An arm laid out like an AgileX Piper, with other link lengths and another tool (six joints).
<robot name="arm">
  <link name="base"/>
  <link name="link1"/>
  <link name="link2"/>
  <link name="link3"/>
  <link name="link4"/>
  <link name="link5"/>
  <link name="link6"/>
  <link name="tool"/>
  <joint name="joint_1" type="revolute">
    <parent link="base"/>
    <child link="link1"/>
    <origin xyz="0 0 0.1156" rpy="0 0 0"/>
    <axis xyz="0 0 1"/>
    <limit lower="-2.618" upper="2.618"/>
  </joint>
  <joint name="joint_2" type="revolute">
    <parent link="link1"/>
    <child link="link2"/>
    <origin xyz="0 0 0" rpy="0 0 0"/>
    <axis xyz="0 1 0"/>
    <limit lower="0" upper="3.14"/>
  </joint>
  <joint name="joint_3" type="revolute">
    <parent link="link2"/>
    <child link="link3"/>
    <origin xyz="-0.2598 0 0.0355" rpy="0 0 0"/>
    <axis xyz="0 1 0"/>
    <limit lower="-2.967" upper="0"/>
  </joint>
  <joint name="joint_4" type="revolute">
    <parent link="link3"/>
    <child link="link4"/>
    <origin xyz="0.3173 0 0.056" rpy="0 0 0"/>
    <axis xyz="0.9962 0 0.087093"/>
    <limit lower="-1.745" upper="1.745"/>
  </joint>
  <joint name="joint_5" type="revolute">
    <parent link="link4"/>
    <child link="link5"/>
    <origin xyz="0 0 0" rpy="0 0 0"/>
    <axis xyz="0 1 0"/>
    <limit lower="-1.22" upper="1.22"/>
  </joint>
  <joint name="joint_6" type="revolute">
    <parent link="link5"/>
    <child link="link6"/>
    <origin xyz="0.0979 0 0.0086" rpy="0 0 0"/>
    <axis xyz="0.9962 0 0.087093"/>
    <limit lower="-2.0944" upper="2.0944"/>
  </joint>
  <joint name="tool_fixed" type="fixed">
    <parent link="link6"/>
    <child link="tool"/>
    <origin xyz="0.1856 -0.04 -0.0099" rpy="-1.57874 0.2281 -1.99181"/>
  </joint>
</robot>
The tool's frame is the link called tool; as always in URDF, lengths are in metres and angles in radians.
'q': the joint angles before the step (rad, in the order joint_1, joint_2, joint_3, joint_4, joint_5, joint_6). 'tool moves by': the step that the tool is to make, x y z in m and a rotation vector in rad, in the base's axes. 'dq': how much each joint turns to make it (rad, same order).
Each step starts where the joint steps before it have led.
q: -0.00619, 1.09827, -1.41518, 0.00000, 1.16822, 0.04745
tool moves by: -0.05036, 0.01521, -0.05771, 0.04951, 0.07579, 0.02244
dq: -0.00002, -0.18891, 0.26513, 0.05528, 0.00000, -0.00372
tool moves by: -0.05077, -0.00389, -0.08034, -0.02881, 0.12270, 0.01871
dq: 0.00003, -0.16590, 0.28968, -0.01262, 0.00001, -0.02805
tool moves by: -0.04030, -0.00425, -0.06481, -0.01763, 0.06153, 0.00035
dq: 0.00000, -0.16847, 0.25295, -0.01594, -0.02293, -0.00442
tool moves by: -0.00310, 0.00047, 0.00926, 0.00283, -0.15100, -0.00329
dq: -0.00006, -0.21010, 0.10391, 0.00191, -0.04488, 0.00286
